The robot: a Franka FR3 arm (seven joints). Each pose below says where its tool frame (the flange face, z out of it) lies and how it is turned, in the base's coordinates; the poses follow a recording.
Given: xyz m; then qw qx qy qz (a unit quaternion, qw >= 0).
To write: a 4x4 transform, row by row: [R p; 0 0 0 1], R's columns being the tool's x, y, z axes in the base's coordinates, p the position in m. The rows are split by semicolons. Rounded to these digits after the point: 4 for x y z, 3 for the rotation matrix.
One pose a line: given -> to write
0.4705, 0.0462, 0.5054, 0.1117, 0.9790, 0.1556, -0.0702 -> 0.942, 0.320, -0.103, 0.4705; 0.289, -0.927, -0.241, 0.0462; -0.172, 0.197, -0.965, 0.5054; 0, 0, 0, 1
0.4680, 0.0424, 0.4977, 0.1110, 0.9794, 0.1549, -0.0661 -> 0.943, 0.318, -0.095, 0.4680; 0.289, -0.927, -0.238, 0.0424; -0.164, 0.197, -0.967, 0.4977; 0, 0, 0, 1
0.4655, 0.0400, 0.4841, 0.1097, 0.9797, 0.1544, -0.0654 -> 0.944, 0.317, -0.094, 0.4655; 0.288, -0.928, -0.235, 0.0400; -0.162, 0.195, -0.967, 0.4841; 0, 0, 0, 1
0.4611, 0.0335, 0.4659, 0.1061, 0.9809, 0.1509, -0.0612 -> 0.947, 0.309, -0.088, 0.4611; 0.283, -0.932, -0.227, 0.0335; -0.152, 0.190, -0.970, 0.4659; 0, 0, 0, 1
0.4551, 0.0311, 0.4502, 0.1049, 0.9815, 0.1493, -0.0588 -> 0.949, 0.305, -0.084, 0.4551; 0.281, -0.933, -0.223, 0.0311; -0.147, 0.188, -0.971, 0.4502; 0, 0, 0, 1
